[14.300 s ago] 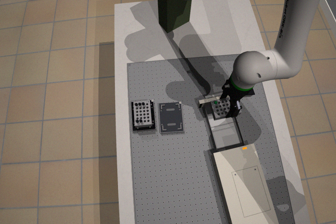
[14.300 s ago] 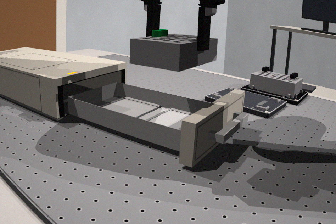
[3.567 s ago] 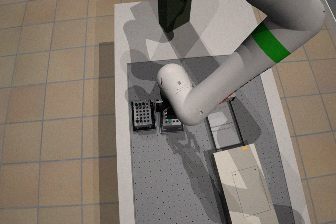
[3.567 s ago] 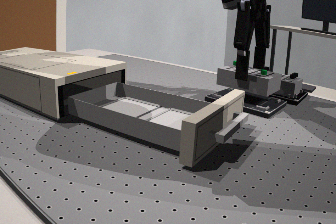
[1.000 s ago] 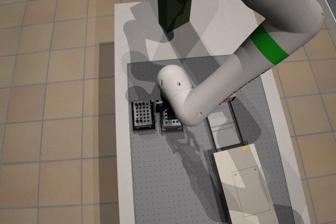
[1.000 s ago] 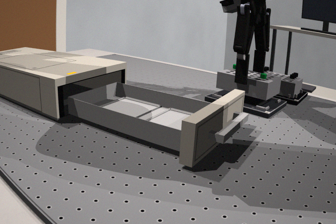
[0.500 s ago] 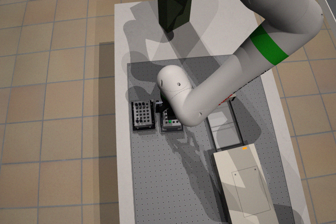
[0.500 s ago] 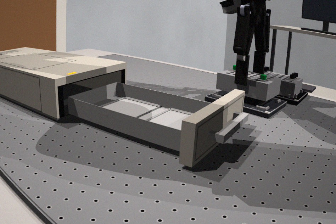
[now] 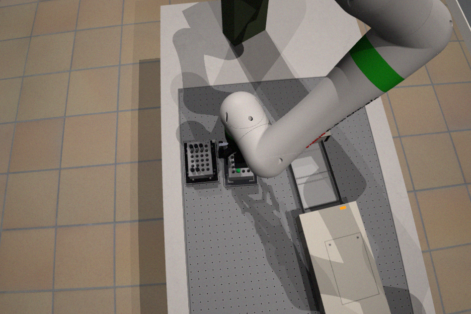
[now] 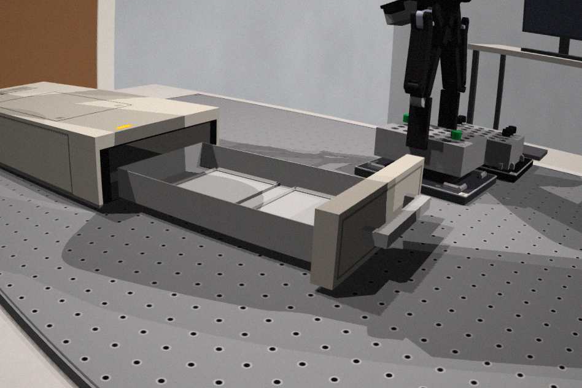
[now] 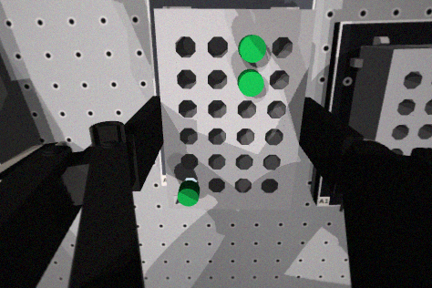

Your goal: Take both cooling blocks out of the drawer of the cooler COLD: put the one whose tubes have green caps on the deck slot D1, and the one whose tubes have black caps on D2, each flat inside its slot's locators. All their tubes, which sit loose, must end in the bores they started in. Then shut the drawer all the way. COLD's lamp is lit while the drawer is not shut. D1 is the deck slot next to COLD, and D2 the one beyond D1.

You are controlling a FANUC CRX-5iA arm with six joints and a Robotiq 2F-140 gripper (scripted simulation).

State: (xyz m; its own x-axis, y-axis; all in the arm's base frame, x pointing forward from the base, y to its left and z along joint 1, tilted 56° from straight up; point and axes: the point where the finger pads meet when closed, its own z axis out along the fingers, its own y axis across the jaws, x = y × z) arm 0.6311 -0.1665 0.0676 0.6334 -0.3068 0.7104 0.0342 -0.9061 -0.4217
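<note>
The slot D1 lies 7 cm below my hand. Also, from my hand: slot D2: 14 cm to the right, 7 cm below, 1 cm behind; drawer: 26 cm to the left, 4 cm below, 4 cm ahead.
</note>
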